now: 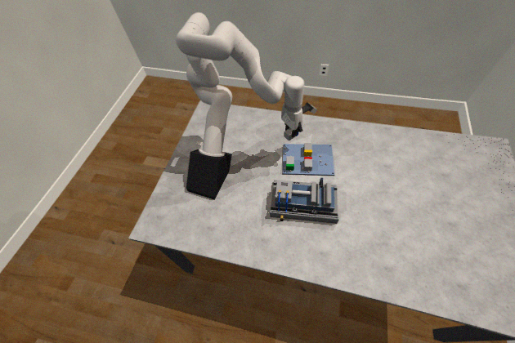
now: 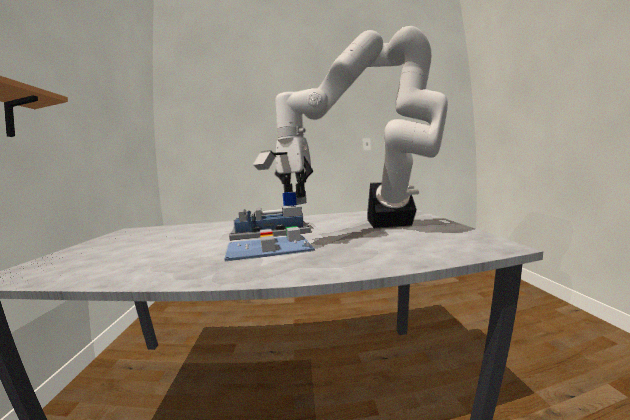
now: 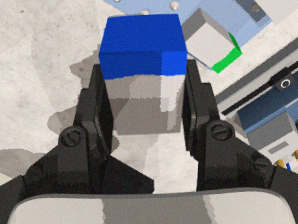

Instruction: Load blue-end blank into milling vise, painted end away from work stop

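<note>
Right now my hand is 2 cm above the blue-ended blank. The rest, counted from my hand: green-ended blank 15 cm below, 9 cm to the right, 3 cm ahead; then yellow-ended blank 15 cm below, 9 cm ahead, 3 cm to the left; then red-ended blank 15 cm below, 11 cm ahead, 6 cm to the right.
</note>
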